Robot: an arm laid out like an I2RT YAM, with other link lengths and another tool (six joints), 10 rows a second.
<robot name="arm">
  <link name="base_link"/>
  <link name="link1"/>
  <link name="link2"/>
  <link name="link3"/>
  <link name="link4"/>
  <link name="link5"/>
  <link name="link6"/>
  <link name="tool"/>
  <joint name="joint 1" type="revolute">
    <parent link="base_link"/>
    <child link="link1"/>
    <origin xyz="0 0 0.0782" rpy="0 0 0"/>
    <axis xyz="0 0 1"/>
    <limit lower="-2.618" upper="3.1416"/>
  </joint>
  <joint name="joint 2" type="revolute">
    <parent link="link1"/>
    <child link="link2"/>
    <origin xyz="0.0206 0.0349 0.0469" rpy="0 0 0"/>
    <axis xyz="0 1 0"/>
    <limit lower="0" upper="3.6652"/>
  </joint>
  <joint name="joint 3" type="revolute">
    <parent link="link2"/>
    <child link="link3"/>
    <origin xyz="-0.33 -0.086 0" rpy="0 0 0"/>
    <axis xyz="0 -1 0"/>
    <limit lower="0" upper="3.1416"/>
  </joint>
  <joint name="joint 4" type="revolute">
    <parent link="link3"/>
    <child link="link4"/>
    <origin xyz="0.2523 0.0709 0.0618" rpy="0 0 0"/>
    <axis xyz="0 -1 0"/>
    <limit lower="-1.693" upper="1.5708"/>
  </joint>
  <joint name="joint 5" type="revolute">
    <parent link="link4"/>
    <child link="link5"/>
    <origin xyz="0.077 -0.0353 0.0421" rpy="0 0 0"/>
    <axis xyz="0 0 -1"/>
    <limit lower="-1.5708" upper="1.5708"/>
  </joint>
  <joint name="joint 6" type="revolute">
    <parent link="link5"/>
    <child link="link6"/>
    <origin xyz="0.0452 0 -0.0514" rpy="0 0 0"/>
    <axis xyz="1 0 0"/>
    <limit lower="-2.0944" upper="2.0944"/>
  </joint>
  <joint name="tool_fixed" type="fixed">
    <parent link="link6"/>
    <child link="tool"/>
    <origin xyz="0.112 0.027 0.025" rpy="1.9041 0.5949 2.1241"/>
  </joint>
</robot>
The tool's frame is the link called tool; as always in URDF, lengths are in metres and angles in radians.
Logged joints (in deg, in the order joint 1, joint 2, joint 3, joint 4, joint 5, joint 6), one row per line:
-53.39 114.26 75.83 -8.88 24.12 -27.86
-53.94 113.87 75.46 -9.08 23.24 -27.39
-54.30 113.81 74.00 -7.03 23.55 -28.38
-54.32 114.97 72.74 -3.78 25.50 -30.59
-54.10 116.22 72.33 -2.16 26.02 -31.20
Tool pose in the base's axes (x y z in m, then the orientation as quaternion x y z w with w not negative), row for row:
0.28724 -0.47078 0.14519 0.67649 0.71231 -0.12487 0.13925
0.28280 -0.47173 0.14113 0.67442 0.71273 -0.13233 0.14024
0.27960 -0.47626 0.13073 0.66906 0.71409 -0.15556 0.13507
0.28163 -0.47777 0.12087 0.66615 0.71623 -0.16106 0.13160
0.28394 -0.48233 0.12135 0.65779 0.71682 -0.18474 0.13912
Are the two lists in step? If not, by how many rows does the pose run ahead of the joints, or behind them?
The pose runs 1 row ahead of the joints: the pose in row i belongs to the joints in row i + 1.
